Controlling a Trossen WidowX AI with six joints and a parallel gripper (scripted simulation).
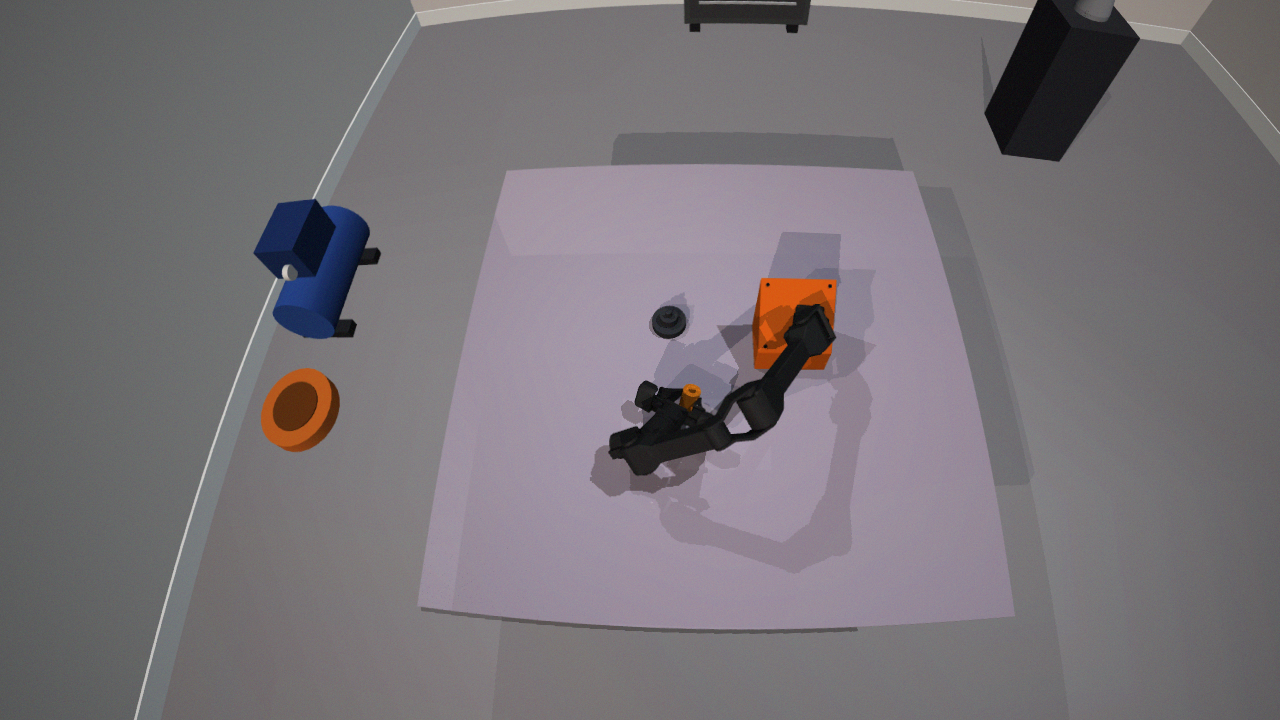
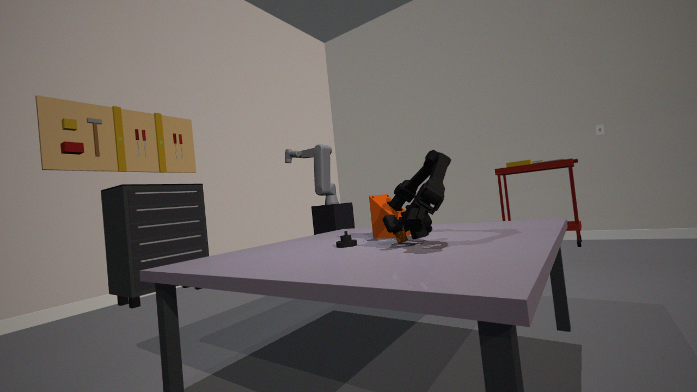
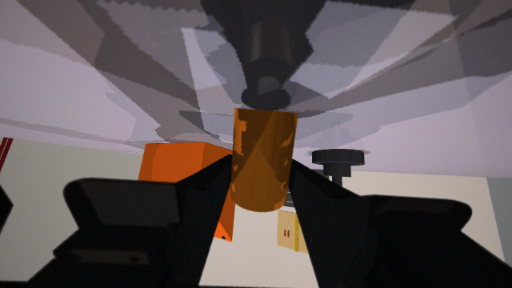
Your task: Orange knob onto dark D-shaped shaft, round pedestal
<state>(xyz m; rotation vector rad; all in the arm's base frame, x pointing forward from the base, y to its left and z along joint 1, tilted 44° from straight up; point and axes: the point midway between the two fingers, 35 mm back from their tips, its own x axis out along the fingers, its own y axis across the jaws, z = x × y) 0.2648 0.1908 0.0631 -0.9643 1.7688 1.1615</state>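
Right now the orange knob is 10 mm to the left of my gripper tip and 10 mm ahead of it. Also, from my gripper tip: short shaft: 210 mm to the right, 70 mm ahead, 10 mm below.
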